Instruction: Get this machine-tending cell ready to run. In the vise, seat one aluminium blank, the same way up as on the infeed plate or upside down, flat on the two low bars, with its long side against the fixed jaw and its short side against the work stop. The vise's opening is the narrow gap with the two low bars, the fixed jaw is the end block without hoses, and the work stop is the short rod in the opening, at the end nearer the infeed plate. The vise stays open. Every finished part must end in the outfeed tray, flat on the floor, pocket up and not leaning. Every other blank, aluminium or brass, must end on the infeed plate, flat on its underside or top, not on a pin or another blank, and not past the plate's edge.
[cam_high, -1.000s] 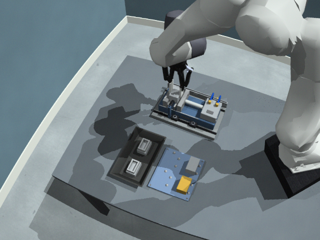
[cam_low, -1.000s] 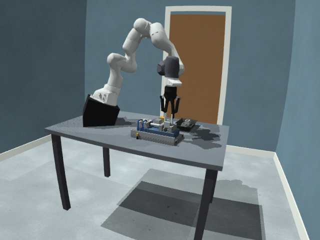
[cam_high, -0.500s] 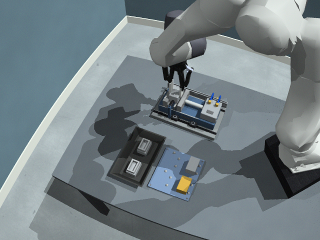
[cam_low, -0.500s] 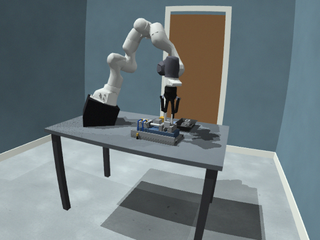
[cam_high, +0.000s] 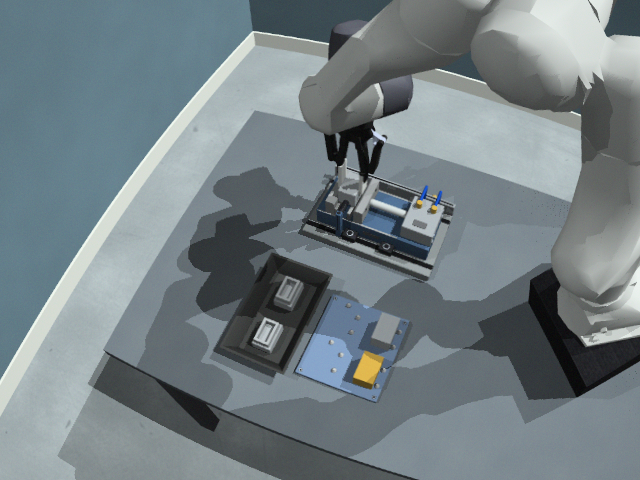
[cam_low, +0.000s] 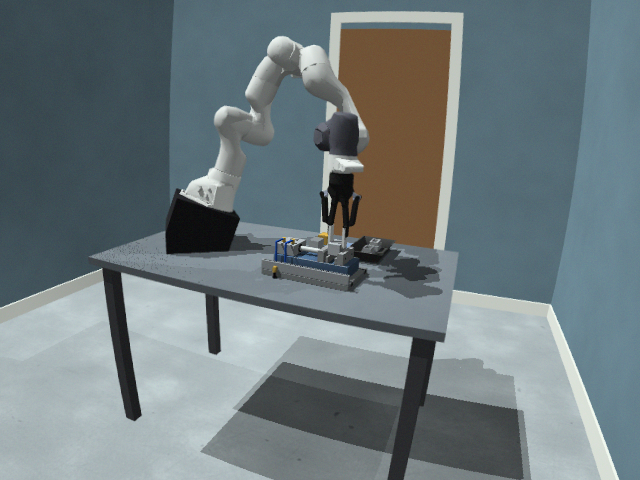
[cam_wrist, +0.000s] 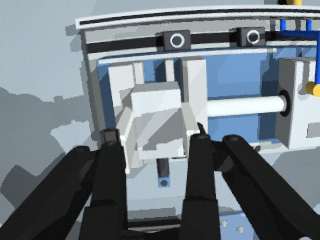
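Right now the fixed jaw is 3 cm ahead of my hand and 6 cm below it. From my hand the other things lie so: vise 7 cm behind, 2 cm to the left, 10 cm below; vise hose block 16 cm behind, 4 cm to the left, 6 cm below; moving jaw 3 cm behind, 1 cm to the left, 6 cm below.
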